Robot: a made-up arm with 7 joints. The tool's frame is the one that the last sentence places.
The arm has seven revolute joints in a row. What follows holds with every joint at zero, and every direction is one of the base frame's. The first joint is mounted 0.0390 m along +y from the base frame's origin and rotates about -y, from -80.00 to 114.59 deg. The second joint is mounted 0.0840 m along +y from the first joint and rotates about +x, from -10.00 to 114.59 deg. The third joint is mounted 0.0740 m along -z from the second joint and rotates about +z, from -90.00 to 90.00 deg. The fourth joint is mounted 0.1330 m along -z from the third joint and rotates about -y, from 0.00 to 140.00 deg. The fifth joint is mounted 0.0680 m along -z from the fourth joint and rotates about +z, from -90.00 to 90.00 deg. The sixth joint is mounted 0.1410 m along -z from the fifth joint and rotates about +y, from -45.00 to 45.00 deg. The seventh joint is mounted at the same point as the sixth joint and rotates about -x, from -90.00 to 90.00 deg. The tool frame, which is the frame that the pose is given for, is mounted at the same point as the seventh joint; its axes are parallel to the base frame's.
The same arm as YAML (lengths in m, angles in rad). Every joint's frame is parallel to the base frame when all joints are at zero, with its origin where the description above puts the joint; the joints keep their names.
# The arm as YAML. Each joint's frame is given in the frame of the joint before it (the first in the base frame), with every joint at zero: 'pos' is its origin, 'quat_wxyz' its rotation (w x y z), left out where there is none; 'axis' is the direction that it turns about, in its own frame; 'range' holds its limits. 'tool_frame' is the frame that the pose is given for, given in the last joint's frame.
length_unit: m
angle_unit: rad
joints:
  - joint: joint 1
    pos: [0.0, 0.039, 0.0]
    axis: "-y"
    range: [-1.3963, 2.0]
  - joint: joint 2
    pos: [0.0, 0.084, 0.0]
    axis: "+x"
    range: [-0.1745, 2.0]
  - joint: joint 3
    pos: [0.0, 0.0, -0.074]
    axis: "+z"
    range: [-1.5708, 1.5708]
  - joint: joint 4
    pos: [0.0, 0.0, -0.133]
    axis: "-y"
    range: [0.0, 2.4435]
  - joint: joint 5
    pos: [0.0, 0.0, -0.068]
    axis: "+z"
    range: [-1.5708, 1.5708]
  - joint: joint 6
    pos: [0.0, 0.0, -0.141]
    axis: "+y"
    range: [-0.7854, 0.7854]
  - joint: joint 7
    pos: [0.0, 0.0, 0.0]
    axis: "-x"
    range: [-1.5708, 1.5708]
tool_frame:
  pos: [0.0, 0.0, 0.0]

